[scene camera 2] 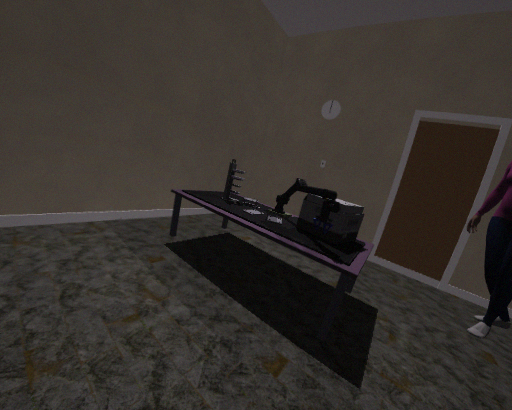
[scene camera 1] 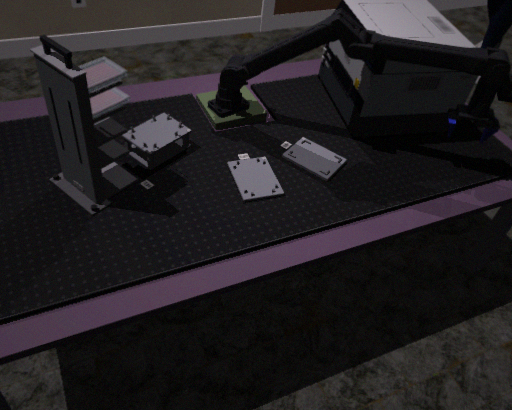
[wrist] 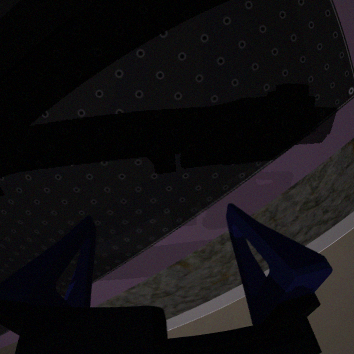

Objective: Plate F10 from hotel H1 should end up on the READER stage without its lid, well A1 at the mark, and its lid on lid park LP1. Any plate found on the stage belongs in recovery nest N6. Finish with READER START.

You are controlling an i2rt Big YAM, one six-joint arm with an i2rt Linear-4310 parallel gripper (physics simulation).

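Observation:
My gripper is open and empty, with blue fingers, beside the reader near the table's right end. The reader is a big dark box with a pale top; its stage does not show. A tall grey hotel tower stands at the left. An upper plate and a lower plate, both pinkish, sit on its upper levels; their labels cannot be read. A raised pegged platform, a flat pegged plate stand and a bracketed pad stand mid-table; I cannot tell which is LP1 or N6.
The arm's green base is at the back of the table, and its links reach across the reader's front. The dark perforated mat has a purple table edge around it. A person stands at the far right.

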